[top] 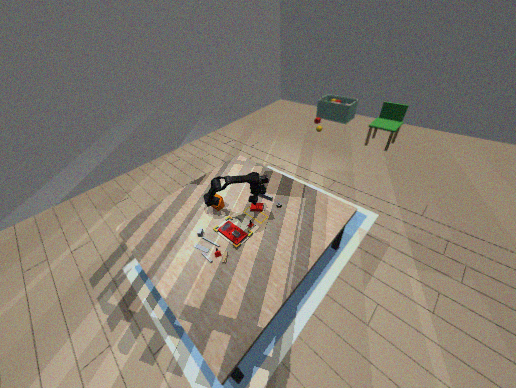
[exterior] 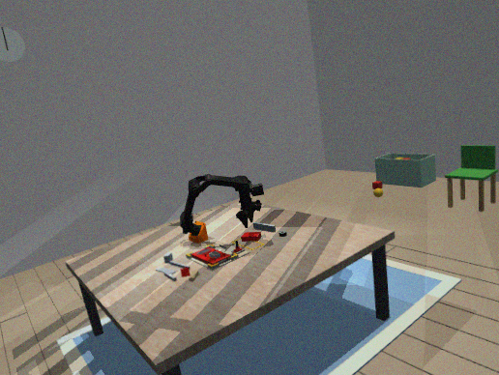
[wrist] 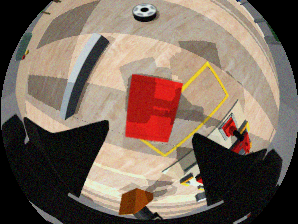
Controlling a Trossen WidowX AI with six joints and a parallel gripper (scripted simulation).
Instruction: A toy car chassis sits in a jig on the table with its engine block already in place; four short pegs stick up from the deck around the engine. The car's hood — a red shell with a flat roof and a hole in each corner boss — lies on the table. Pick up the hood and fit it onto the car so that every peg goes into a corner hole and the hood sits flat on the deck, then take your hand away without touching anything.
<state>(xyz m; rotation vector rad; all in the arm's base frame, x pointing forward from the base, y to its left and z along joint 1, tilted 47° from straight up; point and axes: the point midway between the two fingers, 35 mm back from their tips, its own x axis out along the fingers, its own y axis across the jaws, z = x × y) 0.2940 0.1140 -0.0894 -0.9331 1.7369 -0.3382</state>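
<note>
Now: gripper tip 60 mm above the red hood. Also, from my gripper tip: yellow-edged jig (260 mm to the right, 70 mm below).
</note>
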